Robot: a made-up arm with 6 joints.
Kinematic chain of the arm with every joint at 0, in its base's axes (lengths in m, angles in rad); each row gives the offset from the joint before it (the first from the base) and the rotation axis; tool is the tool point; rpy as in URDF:
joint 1: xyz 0 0 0.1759 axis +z
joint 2: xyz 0 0 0 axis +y
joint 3: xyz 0.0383 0 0.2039 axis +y
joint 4: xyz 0.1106 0 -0.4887 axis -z
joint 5: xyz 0 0 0 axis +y
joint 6: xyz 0.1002 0 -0.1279 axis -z
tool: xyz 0 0 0 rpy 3.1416 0 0
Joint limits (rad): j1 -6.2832..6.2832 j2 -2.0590..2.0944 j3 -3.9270..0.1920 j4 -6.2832..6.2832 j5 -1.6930..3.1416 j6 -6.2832..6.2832
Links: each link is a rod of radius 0.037 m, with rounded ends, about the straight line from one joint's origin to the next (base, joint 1, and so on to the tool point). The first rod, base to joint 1, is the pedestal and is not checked.
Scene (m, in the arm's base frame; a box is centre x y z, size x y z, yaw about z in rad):
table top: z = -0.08
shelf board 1: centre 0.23 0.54 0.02 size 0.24 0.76 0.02 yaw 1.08
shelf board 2: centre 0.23 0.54 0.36 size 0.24 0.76 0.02 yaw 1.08
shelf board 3: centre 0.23 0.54 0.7 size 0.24 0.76 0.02 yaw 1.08
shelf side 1: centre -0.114 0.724 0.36 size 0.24 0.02 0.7 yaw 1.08
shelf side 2: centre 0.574 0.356 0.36 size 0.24 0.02 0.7 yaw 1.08
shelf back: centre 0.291 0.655 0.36 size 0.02 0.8 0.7 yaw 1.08
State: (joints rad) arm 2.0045 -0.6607 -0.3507 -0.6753 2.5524 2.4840
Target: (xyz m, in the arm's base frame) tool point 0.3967 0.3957 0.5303
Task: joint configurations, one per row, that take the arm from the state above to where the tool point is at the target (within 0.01 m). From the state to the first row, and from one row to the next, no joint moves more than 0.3 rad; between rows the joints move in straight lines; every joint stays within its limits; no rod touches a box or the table.
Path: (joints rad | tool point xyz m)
1: 1.7936 -0.6482 -0.5117 -0.7343 2.5844 2.5726 | 0.0327 0.3185 0.1861
2: 1.5826 -0.6356 -0.6726 -0.7934 2.6164 2.6611 | 0.1037 0.3259 0.2562
3: 1.3717 -0.6231 -0.8336 -0.8524 2.6484 2.7497 | 0.1759 0.3055 0.3282
4: 1.1924 -0.6380 -1.0231 -0.9385 2.4197 2.6168 | 0.2545 0.2915 0.4200
5: 1.0130 -0.6529 -1.2126 -1.0245 2.1909 2.4840 | 0.3153 0.2434 0.5303
6: 1.0151 -0.4502 -1.3437 -1.1162 1.9375 2.4840 | 0.3609 0.3167 0.5362
7: 1.0172 -0.2474 -1.4748 -1.2080 1.6840 2.4840 | 0.3967 0.3957 0.5303

